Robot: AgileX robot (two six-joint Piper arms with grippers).
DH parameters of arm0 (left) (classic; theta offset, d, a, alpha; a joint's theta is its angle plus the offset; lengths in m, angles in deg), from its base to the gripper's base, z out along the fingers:
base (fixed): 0 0 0 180
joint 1: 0 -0.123 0 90
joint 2: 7.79 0 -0.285 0
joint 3: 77.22 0 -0.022 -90
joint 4: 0 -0.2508 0 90
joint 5: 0 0 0.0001 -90
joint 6: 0 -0.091 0 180
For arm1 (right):
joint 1: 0 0.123 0 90
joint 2: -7.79 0 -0.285 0
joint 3: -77.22 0 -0.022 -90
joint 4: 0 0.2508 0 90
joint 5: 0 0 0.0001 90
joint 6: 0 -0.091 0 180
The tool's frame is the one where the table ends.
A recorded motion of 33 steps. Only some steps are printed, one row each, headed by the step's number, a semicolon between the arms.
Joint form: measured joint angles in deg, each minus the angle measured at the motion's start. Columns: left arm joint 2, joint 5, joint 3, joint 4, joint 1, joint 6; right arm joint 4, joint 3, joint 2, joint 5, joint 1, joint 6.
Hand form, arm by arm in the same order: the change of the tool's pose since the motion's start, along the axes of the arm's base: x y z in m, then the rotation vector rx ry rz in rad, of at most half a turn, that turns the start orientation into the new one. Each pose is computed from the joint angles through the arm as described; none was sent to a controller.
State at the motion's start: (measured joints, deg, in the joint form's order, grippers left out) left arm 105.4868 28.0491 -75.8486 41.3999 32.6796 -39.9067; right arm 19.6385 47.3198 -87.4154 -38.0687 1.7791 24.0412
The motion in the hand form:
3: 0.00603 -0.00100 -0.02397 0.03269 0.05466 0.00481; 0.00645 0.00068 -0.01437 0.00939 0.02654 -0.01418
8: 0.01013 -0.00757 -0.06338 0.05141 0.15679 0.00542; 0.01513 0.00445 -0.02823 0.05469 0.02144 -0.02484
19: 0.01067 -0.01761 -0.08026 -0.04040 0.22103 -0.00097; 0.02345 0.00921 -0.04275 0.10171 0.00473 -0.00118
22: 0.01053 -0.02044 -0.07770 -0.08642 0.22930 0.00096; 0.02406 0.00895 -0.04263 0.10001 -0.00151 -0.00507
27: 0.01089 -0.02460 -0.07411 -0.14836 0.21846 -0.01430; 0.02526 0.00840 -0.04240 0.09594 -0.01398 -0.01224
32: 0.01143 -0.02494 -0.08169 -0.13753 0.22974 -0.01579; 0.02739 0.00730 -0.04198 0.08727 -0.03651 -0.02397
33: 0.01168 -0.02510 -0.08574 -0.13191 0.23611 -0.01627; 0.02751 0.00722 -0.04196 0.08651 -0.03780 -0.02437
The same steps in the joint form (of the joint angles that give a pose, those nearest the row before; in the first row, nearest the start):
3: 3.29 0.35 0.00 -0.22 -0.36 0.31; 1.36 0.00 -3.20 1.70 0.00 0.51
8: 8.85 0.96 0.00 3.16 -0.24 -1.21; 7.45 0.00 -6.56 4.64 0.00 5.02
19: 11.98 1.89 0.00 16.37 -0.14 -10.19; 16.11 0.00 -10.08 7.16 0.00 14.01
22: 11.98 2.39 0.00 21.04 -0.14 -13.05; 16.20 0.00 -10.08 7.58 0.00 14.01
27: 12.08 3.14 0.00 28.25 -0.14 -19.22; 16.34 0.00 -10.08 8.42 0.00 14.01
32: 13.09 3.14 0.00 28.25 -0.14 -19.52; 16.48 0.00 -10.08 9.95 0.00 14.01
33: 13.63 3.14 0.00 28.25 -0.14 -19.65; 16.47 0.00 -10.08 10.04 0.00 14.01

